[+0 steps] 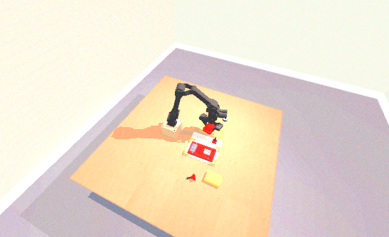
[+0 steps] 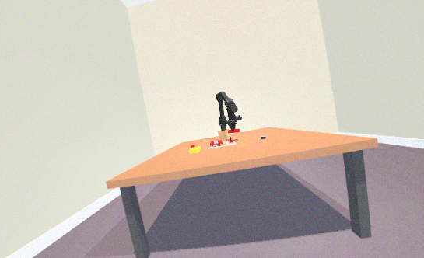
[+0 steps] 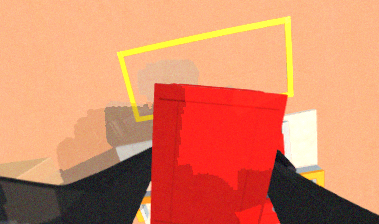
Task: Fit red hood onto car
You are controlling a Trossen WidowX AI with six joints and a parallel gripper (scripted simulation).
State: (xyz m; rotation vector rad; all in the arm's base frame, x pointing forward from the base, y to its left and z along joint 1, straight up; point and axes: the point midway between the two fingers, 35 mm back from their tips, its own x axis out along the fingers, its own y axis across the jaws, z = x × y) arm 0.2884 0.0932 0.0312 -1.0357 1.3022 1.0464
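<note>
Right now my gripper tip is 20 mm short of the white jig board, 140 mm to the left of it and 80 mm above it. From my gripper tip the other things lie so: black-and-white wheel (70 mm ahead, 220 mm to the left, 90 mm below); then yellow block (170 mm ahead, 330 mm to the right, 80 mm below); then red hood (10 mm above).
</note>
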